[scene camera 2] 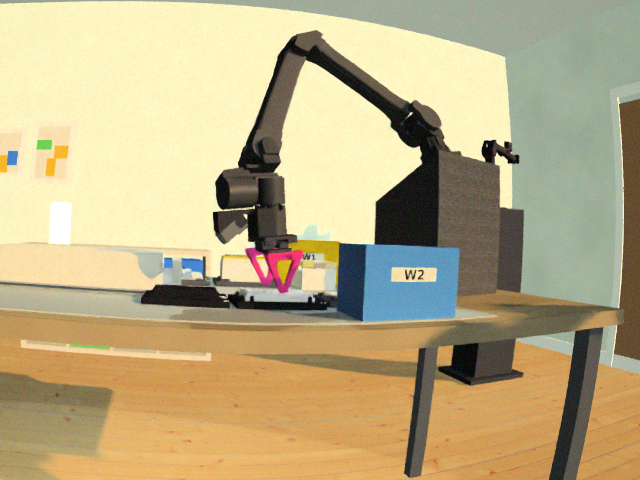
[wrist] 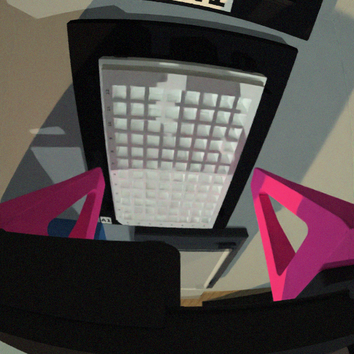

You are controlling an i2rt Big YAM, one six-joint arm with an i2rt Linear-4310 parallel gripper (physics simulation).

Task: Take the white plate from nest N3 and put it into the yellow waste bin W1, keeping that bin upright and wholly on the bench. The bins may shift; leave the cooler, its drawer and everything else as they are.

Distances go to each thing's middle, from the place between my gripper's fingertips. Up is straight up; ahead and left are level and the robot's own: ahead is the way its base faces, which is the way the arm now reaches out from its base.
My gripper is now 20 mm above the black nest N3 (scene camera 2: 235,300). From my hand the other things lie so: yellow tip rack (scene camera 2: 237,267): 390 mm to the right, 10 mm above; black nest N1 (scene camera 2: 145,299): 170 mm ahead, 20 mm below; blue bin W2 (scene camera 2: 376,282): 190 mm behind, 130 mm to the left, 30 mm above.
